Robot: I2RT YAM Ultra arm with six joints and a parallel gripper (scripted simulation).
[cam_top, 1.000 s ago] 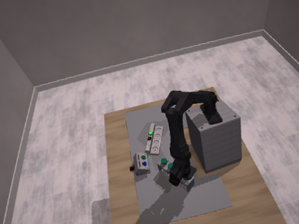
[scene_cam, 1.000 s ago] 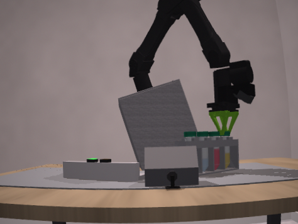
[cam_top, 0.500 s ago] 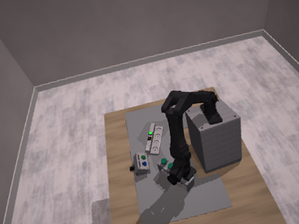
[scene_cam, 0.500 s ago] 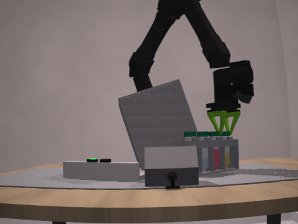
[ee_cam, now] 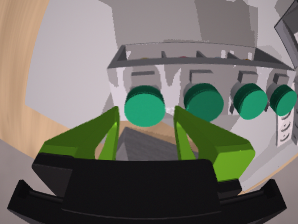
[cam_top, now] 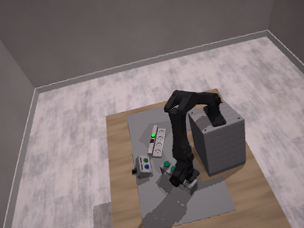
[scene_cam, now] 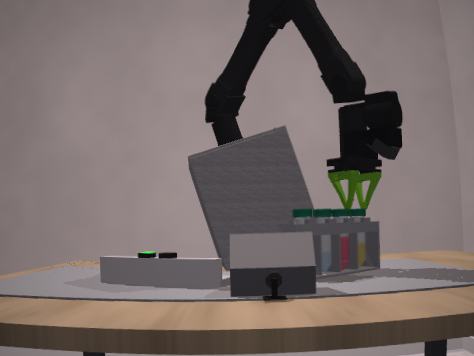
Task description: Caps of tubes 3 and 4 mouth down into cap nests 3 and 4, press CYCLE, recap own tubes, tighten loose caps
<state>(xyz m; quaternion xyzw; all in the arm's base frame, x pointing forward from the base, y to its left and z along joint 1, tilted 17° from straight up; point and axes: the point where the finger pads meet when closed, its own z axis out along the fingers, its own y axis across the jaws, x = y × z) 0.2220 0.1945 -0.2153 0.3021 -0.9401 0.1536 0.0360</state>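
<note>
My hand is 22 cm short of the green ready key, 20 cm to the left of it and 6 cm above it. The rest, counted from my hand: blue cycle key (22 cm ahead, 16 cm to the right, 6 cm below).
</note>
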